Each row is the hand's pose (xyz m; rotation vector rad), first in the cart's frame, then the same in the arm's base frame.
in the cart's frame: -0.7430 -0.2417 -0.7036 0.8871 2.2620 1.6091
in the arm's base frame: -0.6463 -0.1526 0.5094 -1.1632 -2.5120 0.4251
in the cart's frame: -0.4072 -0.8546 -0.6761 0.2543 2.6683 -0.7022
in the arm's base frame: -0.1283 -0.5907 0.6797 0.4801 -1.6953 1.8418
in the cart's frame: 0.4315 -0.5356 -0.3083 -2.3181 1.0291 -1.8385
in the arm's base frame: 0.3644 -0.5522 -0.1547 1.9841 0.1966 0.4984
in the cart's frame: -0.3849 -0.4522 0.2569 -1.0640 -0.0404 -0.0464
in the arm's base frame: 0.2965 0.2837 0.3834 -2.0618 1.0113 0.7007
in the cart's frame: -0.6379 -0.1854 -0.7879 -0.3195 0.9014 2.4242
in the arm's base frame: -0.6817 -0.2357 0.3947 -0.6754 -2.4592 -1.6013
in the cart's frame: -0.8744 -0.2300 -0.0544 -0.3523 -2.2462 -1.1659
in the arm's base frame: -0.2781 0.3916 0.5934 -1.0174 -1.5745 0.4445
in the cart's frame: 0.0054 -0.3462 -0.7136 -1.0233 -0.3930 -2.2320
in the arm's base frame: -0.2246 -0.5590 0.0318 -2.4926 -1.1109 -0.9277
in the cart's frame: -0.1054 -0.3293 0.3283 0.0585 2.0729 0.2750
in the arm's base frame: 0.4170 0.2671 0.0944 0.6075 -2.7499 1.0516
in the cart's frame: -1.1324 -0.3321 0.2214 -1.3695 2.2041 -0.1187
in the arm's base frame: -0.1640 0.6639 0.8502 1.3144 -1.6482 0.4400
